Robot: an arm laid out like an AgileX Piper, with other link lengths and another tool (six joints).
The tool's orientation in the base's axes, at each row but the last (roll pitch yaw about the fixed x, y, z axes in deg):
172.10, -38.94, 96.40
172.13, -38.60, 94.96
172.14, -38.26, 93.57
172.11, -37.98, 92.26
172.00, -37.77, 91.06
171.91, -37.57, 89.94
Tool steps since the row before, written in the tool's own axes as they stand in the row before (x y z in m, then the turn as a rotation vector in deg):
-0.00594, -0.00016, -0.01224, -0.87, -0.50, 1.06
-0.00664, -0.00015, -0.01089, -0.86, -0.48, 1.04
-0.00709, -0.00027, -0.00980, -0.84, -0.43, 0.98
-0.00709, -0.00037, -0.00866, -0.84, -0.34, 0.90
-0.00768, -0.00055, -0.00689, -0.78, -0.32, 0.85
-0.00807, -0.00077, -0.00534, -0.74, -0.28, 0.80
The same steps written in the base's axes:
-0.00047, -0.01236, 0.00568, -0.35, -0.01, -1.42
-0.00060, -0.01200, 0.00427, -0.33, -0.02, -1.39
-0.00088, -0.01163, 0.00320, -0.29, -0.04, -1.33
-0.00113, -0.01089, 0.00236, -0.21, -0.09, -1.26
-0.00131, -0.01023, 0.00063, -0.20, -0.08, -1.18
-0.00152, -0.00955, -0.00082, -0.16, -0.08, -1.11

